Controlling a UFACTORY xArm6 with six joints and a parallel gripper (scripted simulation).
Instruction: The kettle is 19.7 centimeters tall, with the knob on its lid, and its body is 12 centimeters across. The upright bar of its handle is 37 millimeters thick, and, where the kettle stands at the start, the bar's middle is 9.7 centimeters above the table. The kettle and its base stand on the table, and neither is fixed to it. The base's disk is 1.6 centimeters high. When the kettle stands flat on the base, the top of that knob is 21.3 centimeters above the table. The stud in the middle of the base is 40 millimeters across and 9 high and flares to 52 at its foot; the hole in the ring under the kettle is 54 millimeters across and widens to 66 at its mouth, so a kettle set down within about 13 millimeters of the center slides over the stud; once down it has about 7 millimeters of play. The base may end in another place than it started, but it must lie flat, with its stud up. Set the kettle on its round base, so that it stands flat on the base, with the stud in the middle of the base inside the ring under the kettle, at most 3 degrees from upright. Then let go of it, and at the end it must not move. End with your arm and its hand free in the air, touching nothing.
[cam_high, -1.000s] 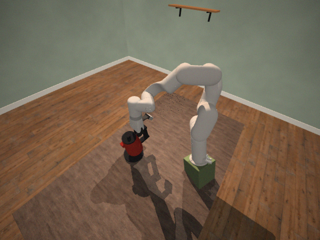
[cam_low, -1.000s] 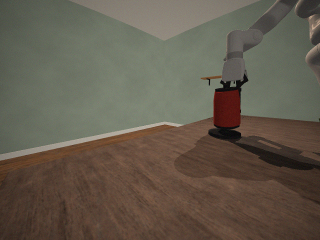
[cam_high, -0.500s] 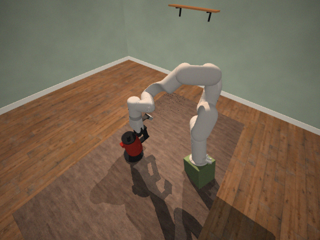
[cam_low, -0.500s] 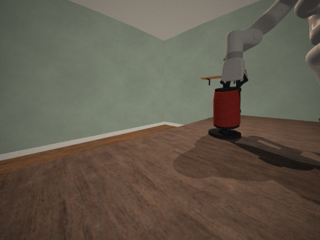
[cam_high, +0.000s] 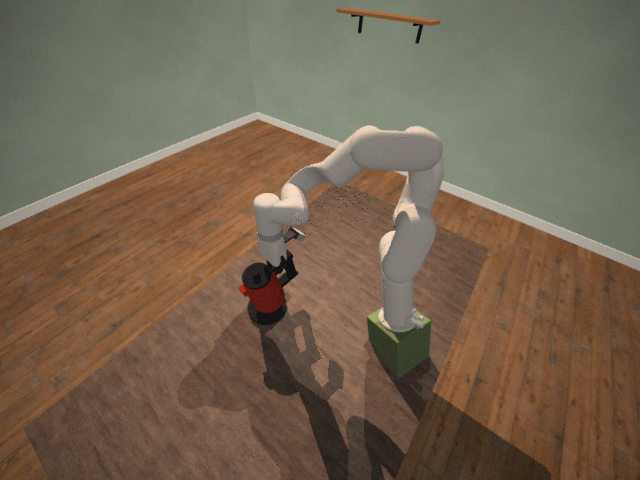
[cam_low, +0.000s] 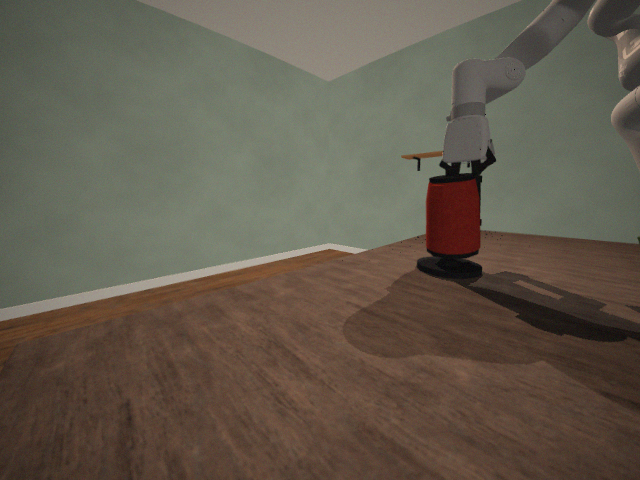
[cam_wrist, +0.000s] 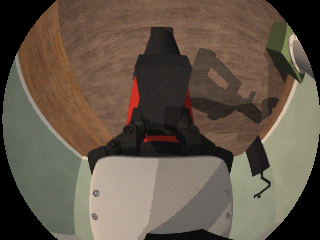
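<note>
Now: the red kettle 30 mm to the left of my hand and 60 mm below it. From my hand the other things lie so: round kettle base 10 mm ahead, 60 mm to the left, 200 mm below.
</note>
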